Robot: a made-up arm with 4 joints.
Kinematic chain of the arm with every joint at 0, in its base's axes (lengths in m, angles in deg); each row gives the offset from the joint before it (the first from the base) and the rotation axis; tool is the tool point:
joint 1: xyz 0 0 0.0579 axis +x
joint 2: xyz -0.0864 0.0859 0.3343 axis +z
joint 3: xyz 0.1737 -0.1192 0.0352 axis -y
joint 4: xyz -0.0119 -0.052 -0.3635 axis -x
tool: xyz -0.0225 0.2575 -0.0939
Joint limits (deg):
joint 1: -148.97..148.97
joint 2: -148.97..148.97
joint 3: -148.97..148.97
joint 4: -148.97..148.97
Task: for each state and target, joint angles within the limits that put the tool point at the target. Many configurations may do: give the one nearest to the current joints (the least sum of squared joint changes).
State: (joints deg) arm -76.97 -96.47 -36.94 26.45
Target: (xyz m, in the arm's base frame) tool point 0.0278 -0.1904 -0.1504
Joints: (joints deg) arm -118.33 -124.83 -38.54 34.85
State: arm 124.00 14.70 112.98 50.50
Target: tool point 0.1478 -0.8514 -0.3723
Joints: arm 148.79 55.61 148.97 18.36
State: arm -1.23 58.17 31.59 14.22
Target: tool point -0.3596 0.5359 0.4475
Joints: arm 24.15 110.03 66.42 10.86
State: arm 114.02 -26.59 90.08 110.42
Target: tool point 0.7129 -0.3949 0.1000
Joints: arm 77.14 18.50 96.26 119.42
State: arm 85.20 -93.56 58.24 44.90
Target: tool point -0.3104 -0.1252 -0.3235
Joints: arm 60.04 -115.64 41.61 29.90
